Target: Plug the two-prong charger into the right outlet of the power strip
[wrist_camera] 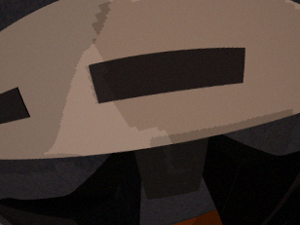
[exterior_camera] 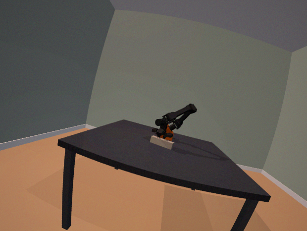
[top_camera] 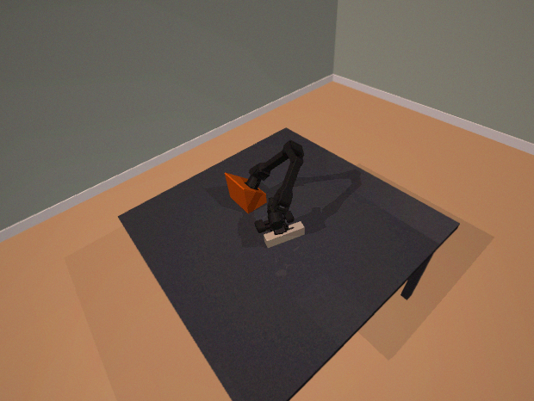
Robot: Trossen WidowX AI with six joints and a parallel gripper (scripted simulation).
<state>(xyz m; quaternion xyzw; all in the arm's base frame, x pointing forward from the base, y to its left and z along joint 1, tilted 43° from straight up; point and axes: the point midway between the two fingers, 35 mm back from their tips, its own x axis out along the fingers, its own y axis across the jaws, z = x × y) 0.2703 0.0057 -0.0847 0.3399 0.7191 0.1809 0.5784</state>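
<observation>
My gripper tip is now 2 cm short of the dark charger and 1 cm below it.
</observation>
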